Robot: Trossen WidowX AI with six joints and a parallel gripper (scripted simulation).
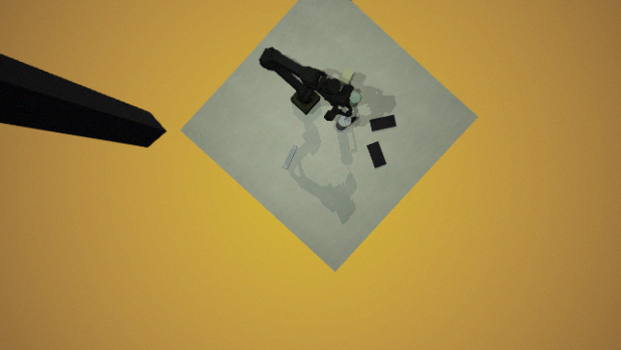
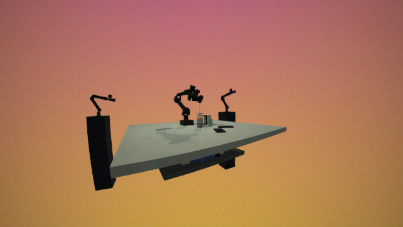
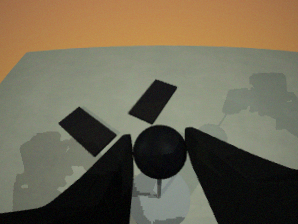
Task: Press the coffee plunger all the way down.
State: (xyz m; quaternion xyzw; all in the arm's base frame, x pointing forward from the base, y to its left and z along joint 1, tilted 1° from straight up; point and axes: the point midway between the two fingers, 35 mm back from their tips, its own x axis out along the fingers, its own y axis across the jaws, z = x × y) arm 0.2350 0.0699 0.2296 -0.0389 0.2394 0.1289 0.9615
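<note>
Right now the coffee press is 140 mm below my gripper tip and 10 mm to the left of it. From my gripper tip the other things lie so: thin light strip 370 mm to the right, 270 mm below, 70 mm behind.
</note>
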